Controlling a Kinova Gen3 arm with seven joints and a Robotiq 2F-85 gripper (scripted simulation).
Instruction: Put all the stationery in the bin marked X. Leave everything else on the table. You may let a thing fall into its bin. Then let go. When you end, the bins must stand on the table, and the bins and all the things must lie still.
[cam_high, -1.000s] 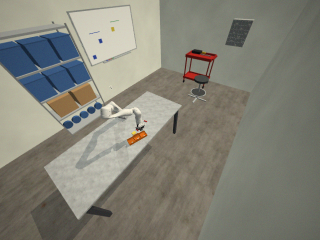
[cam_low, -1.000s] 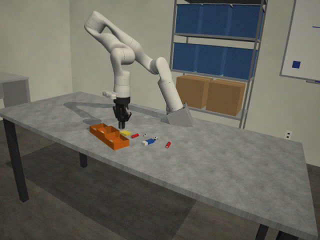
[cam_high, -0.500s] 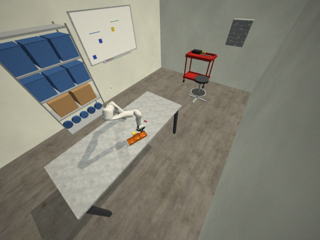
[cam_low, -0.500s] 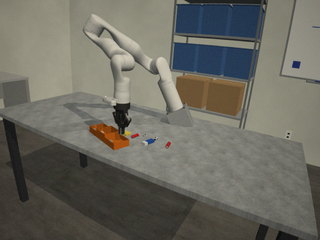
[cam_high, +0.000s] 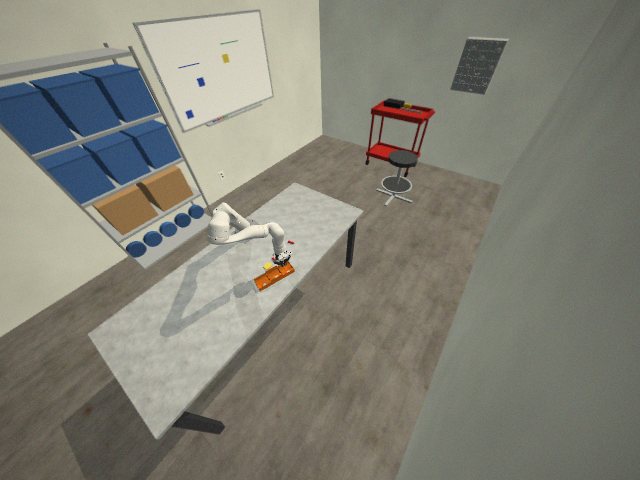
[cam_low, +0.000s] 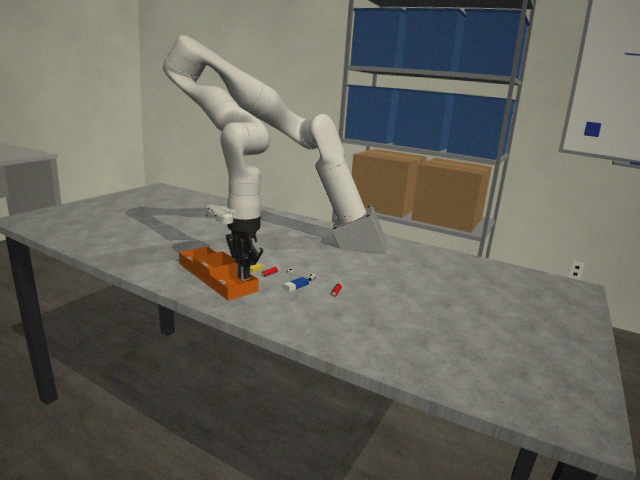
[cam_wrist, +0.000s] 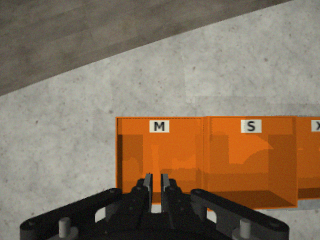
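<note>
Now: the grey sharpener-like piece 120 mm behind my hand, 130 mm to the left of it and 30 mm below it. From my hand the other things lie so: orange bins: 20 mm behind, 90 mm to the right, 20 mm below; then white eraser: 60 mm behind, 110 mm to the left, 40 mm below; then yellow block: 110 mm behind, 40 mm to the right, 40 mm below.
</note>
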